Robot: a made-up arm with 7 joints.
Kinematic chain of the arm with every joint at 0, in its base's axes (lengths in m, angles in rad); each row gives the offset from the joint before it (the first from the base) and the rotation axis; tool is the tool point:
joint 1: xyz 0 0 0.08 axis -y
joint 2: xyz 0 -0.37 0.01 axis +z
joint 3: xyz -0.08 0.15 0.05 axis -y
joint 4: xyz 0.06 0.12 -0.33 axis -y
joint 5: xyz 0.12 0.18 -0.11 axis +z
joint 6: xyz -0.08 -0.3 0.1 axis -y
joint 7: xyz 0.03 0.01 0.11 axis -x
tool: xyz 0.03 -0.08 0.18
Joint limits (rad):
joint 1: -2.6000..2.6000
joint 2: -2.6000..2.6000
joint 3: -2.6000..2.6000
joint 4: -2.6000..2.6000
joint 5: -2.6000..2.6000
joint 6: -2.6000..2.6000
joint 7: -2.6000..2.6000
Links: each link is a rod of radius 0.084 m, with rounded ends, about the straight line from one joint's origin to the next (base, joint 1, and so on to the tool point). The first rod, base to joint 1, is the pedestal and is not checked.
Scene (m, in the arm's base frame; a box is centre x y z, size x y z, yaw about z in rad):
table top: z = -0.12
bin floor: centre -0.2 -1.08 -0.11 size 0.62 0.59 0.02 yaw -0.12
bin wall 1: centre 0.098 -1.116 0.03 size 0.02 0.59 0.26 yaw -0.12
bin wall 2: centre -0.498 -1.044 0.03 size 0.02 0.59 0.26 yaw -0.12
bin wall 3: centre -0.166 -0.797 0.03 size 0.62 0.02 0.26 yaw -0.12
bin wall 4: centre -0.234 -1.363 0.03 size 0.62 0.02 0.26 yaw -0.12
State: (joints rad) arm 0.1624 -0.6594 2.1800 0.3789 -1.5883 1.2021 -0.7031
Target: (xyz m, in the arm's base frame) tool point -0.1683 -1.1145 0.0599
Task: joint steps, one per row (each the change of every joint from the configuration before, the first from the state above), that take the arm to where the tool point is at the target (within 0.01 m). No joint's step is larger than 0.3 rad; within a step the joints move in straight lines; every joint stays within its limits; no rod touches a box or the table.
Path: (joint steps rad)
1: 0.0174 -0.2976 0.0261 0.1229 0.0600 0.0450 -0.0152
2: 0.0174 -0.2977 0.0261 0.1229 0.0600 0.0451 -0.0152
3: 0.0175 -0.2976 0.0261 0.1229 0.0600 0.0450 -0.0151
4: 0.0174 -0.2976 0.0261 0.1229 0.0600 0.0450 -0.0152
5: 0.0174 -0.2977 0.0261 0.1229 0.0600 0.0451 -0.0152
6: 0.0174 -0.2976 0.0261 0.1229 0.0600 0.0450 -0.0152
7: 0.0388 -0.0370 -0.1874 -0.1198 0.0106 -0.0520 0.0000
8: 0.0388 -0.0371 -0.1874 -0.1199 0.0107 -0.0521 0.0001

